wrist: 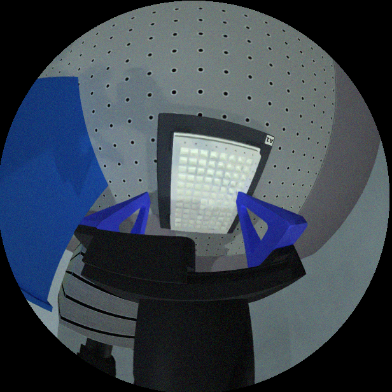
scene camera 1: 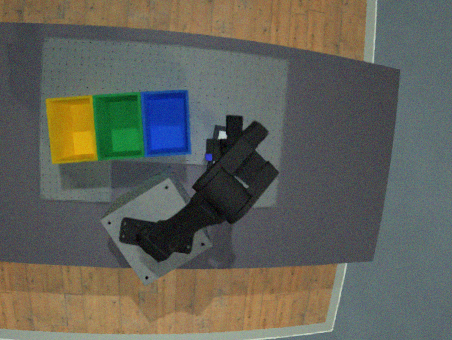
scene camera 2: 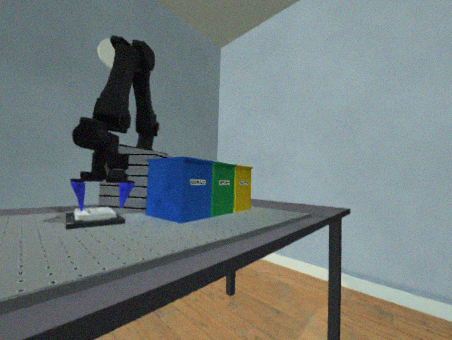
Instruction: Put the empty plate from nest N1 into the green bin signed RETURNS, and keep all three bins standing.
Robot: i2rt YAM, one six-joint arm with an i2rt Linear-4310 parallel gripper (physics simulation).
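Places are measured from the arm's base along level axes (x left, y back, z up), in metres.
Pixels of known places: gripper, fingertip midpoint: (scene camera 2: 102, 208); arm's base, link origin: (scene camera 1: 156, 235) (scene camera 2: 143, 151).
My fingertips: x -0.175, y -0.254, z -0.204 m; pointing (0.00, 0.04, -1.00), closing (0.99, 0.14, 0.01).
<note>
Ahead of a thing's pixels: the offset from my fingertips to its top centre. Level surfaces: height alone.
The white plate {dx -0.018, dy +0.004, dz -0.004 m} (scene camera 1: 222, 135) (scene camera 2: 95, 214) (wrist: 210, 185) with a grid of wells lies flat in the dark nest {dx -0.018, dy +0.004, dz -0.016 m} (scene camera 2: 95, 223) (wrist: 164, 170), which has a small corner label. My gripper (scene camera 2: 101, 207) (wrist: 192, 196) is open, its blue fingertips wide apart, one on each side of the plate and a little above it; nothing is held. In the top view the arm covers most of the plate and nest. The green bin {dx +0.330, dy -0.016, dz +0.149 m} (scene camera 1: 119, 127) (scene camera 2: 222, 189) stands upright between the yellow bin {dx +0.458, dy +0.017, dz +0.149 m} (scene camera 1: 73, 131) (scene camera 2: 243, 188) and the blue bin {dx +0.203, dy -0.048, dz +0.149 m} (scene camera 1: 166, 123) (scene camera 2: 175, 192) (wrist: 45, 165), both also upright.
The blue bin is the one nearest the gripper, at the left of the wrist view. The arm's grey base block (scene camera 1: 150, 200) (wrist: 95, 305) stands behind the bins. The perforated board {dz -0.030 m} (scene camera 1: 240, 75) (scene camera 2: 165, 250) (wrist: 200, 60) lies under the nest and bins on the dark table {dz -0.043 m} (scene camera 1: 340, 150).
</note>
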